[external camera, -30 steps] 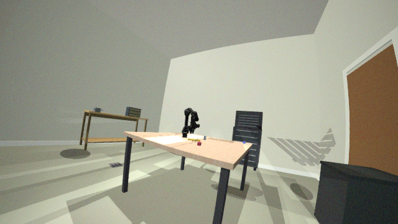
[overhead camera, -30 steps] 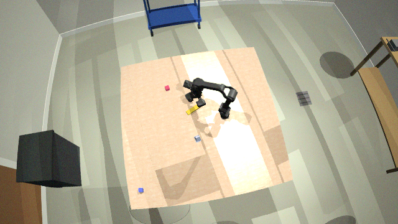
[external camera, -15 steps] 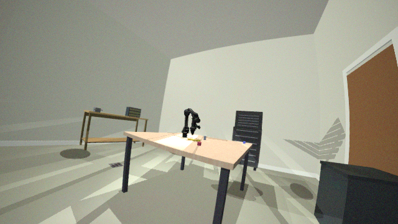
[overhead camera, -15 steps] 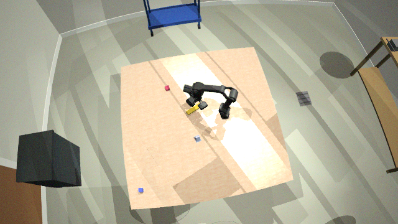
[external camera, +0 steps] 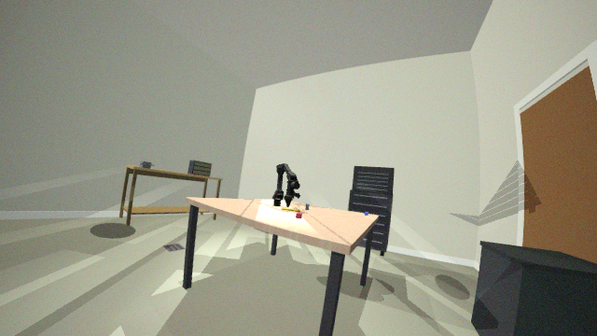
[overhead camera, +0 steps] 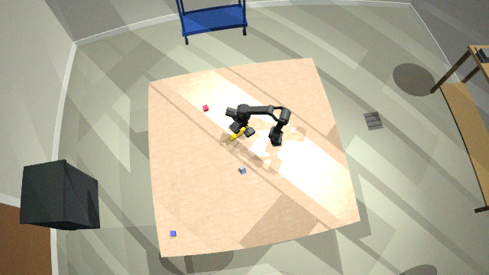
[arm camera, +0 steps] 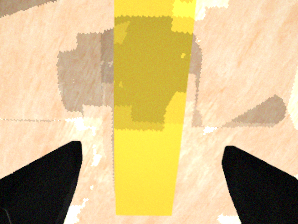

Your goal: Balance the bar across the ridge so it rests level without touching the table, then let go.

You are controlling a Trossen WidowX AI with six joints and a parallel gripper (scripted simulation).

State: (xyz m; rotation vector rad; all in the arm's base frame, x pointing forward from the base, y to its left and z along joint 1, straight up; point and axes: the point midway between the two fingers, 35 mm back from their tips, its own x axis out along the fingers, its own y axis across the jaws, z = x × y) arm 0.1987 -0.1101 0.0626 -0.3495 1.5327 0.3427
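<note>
Right now the yellow bar is 2 cm ahead of my gripper tip, 1 cm to the left of it and 2 cm below it. Round my gripper tip: blue cube (54 cm ahead, 61 cm to the left, 1 cm below); red cube (22 cm ahead, 20 cm to the right, 1 cm below).
</note>
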